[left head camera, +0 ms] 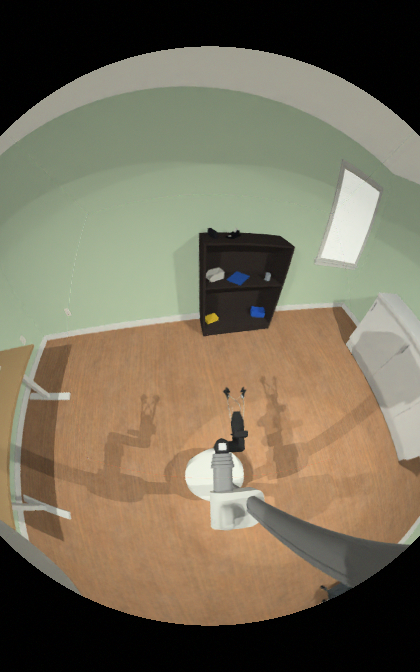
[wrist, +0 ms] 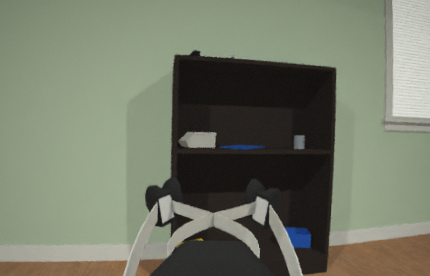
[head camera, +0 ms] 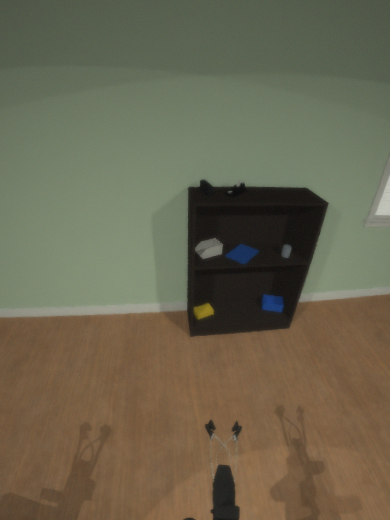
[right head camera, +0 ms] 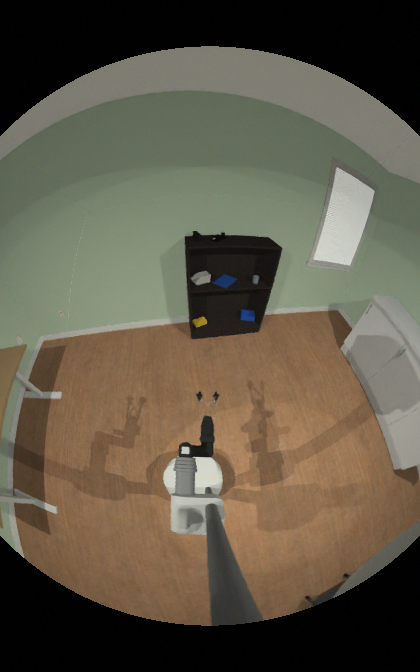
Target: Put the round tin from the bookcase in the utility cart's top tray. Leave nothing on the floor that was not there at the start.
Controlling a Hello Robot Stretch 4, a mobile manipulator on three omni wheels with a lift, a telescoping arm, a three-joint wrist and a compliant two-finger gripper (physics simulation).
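Frame: origin at the robot's base, x ahead, y left, z up, level; metres.
Seen in the pictures: gripper, between the fingertips: (wrist: 213, 193) (head camera: 223, 420).
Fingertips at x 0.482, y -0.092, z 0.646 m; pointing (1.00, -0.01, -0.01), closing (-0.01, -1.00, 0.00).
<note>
A point is followed by its place in that frame.
The round tin (head camera: 286, 251) @(x 1.566, y -0.545, z 0.665 m) (left head camera: 267, 276) (right head camera: 255, 279) (wrist: 299, 142) @(x 1.566, y -0.546, z 0.651 m), a small pale grey-blue cylinder, stands upright near the right end of the middle shelf of the dark bookcase (head camera: 192, 280) @(x 1.400, y 0.066, z 0.515 m) (left head camera: 202, 290) (right head camera: 190, 300) (wrist: 175, 100) @(x 1.400, y 0.066, z 0.830 m). My gripper (head camera: 223, 428) @(x 0.482, y -0.092, z 0.646 m) (left head camera: 235, 391) (right head camera: 207, 396) (wrist: 213, 193) @(x 0.482, y -0.092, z 0.646 m) is open and empty, pointing toward the bookcase from well in front of it; the tin is up and to the right of the fingers in the wrist view. A dark piece with posts, apparently the utility cart (left head camera: 337, 595) (right head camera: 308, 598), shows partly at the lower right edge.
A white angular bin (head camera: 209, 249) @(x 1.524, y -0.032, z 0.676 m) and a flat blue item (head camera: 242, 254) @(x 1.566, y -0.254, z 0.625 m) share the tin's shelf. A yellow block (head camera: 204, 311) @(x 1.532, y -0.024, z 0.117 m) and a blue box (head camera: 272, 303) @(x 1.706, y -0.590, z 0.074 m) are below. Black objects sit on top. A desk (left head camera: 15, 400) stands left, a white cabinet (left head camera: 385, 370) right.
</note>
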